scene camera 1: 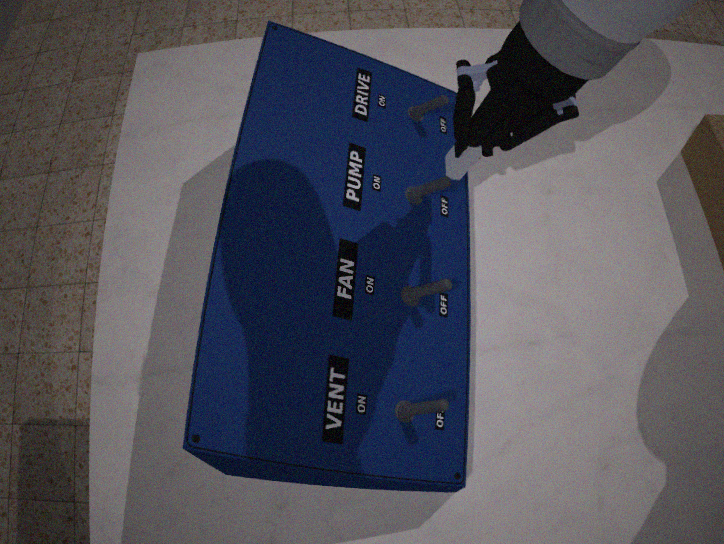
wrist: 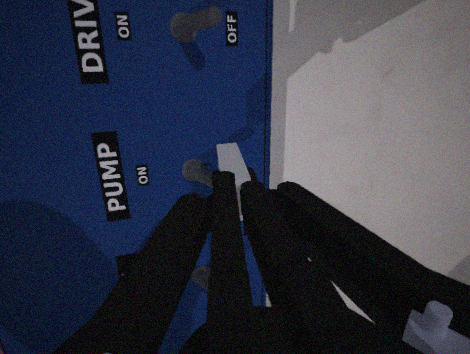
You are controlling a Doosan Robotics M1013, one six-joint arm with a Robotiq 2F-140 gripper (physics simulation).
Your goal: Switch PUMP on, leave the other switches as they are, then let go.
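Frame: origin at the arm's base, x ahead, y left, z up, level; metres.
Seen in the pictures: gripper, fingertip midpoint: (scene camera 1: pixel 452 168) (wrist: pixel 227 159).
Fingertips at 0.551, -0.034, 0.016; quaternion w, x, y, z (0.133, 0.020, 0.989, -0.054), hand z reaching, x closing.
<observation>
Offsets run from my fingertips to a thing's middle, as dx, dy, dz. Level surfaces: height alone.
The blue switch panel {+0.117, +0.069, -0.060} (scene camera 1: pixel 292 105) (wrist: pixel 45 125) lies on the pale table. The grey PUMP lever {+0.023, +0.018, -0.011} (scene camera 1: pixel 427 190) (wrist: pixel 196 171) tilts toward its OFF label. My gripper (scene camera 1: pixel 459 165) (wrist: pixel 227 159) is shut and empty, its pale fingertips at the outer, OFF-side end of the PUMP lever; whether they touch it cannot be told. The fingers hide that end in the wrist view. The DRIVE lever {+0.012, -0.102, -0.011} (scene camera 1: pixel 428 107) (wrist: pixel 195 22), the FAN lever {+0.034, +0.137, -0.011} (scene camera 1: pixel 427 291) (wrist: pixel 201 276) and the VENT lever {+0.045, +0.257, -0.011} (scene camera 1: pixel 421 408) also tilt toward OFF.
The pale table {dz -0.123} (scene camera 1: pixel 556 350) (wrist: pixel 370 135) extends past the panel's OFF-side edge. A brown block (scene camera 1: pixel 709 169) stands at the right edge of the scene view. The DRIVE lever is above the gripper and the FAN lever below it in the scene view.
</observation>
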